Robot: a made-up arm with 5 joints.
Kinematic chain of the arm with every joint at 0, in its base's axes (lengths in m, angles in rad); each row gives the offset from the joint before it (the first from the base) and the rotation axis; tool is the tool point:
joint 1: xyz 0 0 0.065 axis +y
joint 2: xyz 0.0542 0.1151 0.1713 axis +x
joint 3: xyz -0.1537 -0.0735 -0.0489 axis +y
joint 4: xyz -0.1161 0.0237 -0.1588 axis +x
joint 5: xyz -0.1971 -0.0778 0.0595 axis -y
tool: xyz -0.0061 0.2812 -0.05
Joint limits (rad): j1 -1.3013..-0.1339 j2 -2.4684..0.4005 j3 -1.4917..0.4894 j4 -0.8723..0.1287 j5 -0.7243..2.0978
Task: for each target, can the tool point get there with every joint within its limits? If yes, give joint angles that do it. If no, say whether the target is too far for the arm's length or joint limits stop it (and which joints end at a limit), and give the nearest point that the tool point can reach.
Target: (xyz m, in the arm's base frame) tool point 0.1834 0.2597 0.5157
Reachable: no: joint limits stop it (at a limit: joint 1, joint 3, joint 4) | nearest point 0.1857 0.3141 0.2016 | short by 0.319 m
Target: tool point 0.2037 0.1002 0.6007
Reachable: no: joint limits stop it (at a limit: joint 1, joint 2, joint 3, joint 4) | nearest point 0.1275 -0.1847 0.4878 | short by 0.316 m
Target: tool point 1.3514 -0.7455 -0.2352
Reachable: no: too far | nearest point 0.2564 -0.1353 -0.0614 | short by 1.266 m
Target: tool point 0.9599 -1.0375 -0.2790
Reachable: no: too far | nearest point 0.1693 -0.2463 -0.0779 | short by 1.136 m
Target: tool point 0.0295 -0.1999 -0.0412
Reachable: yes | joints -0.4988 -1.1961 -1.0821 -0.5033 1.1261
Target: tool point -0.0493 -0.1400 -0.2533
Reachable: yes | joints -0.9771 -1.0085 -0.2781 -0.6772 0.9655
